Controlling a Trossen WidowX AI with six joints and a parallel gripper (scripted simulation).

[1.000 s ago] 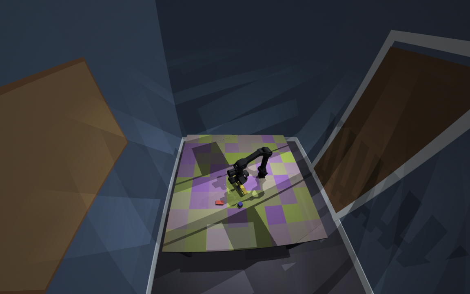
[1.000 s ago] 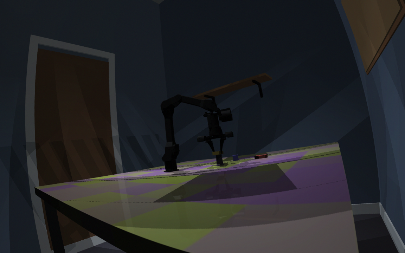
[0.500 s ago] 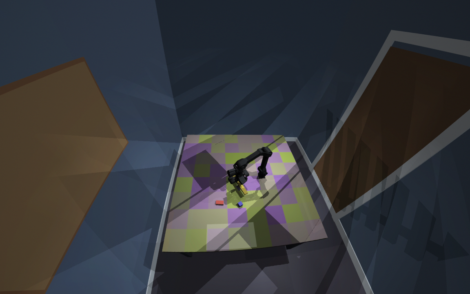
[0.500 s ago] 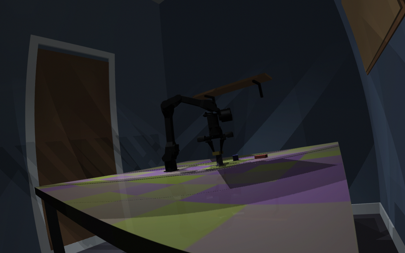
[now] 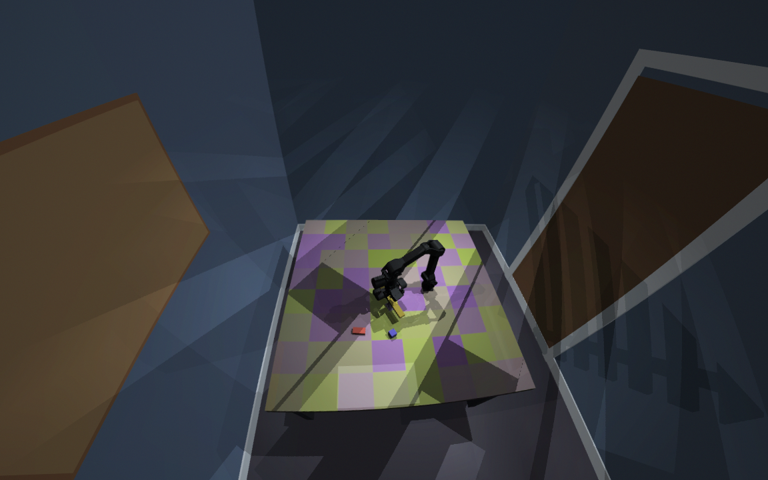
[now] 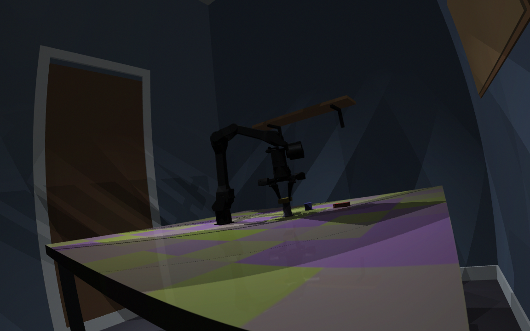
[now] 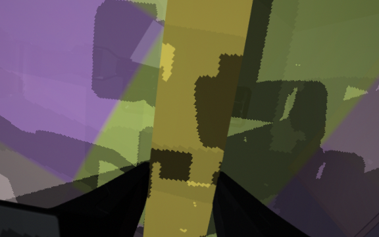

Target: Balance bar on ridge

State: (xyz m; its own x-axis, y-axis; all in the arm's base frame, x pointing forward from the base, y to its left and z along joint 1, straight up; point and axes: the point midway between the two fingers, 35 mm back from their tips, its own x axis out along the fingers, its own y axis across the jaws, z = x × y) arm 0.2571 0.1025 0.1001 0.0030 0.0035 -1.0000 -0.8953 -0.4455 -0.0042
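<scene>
My gripper tip is 1 cm past the yellow bar and 2 cm to the right of it. Also, from my gripper tip: blue block 1 cm behind, 20 cm to the left, 5 cm below; red block 17 cm ahead, 17 cm to the left, 6 cm below.
</scene>
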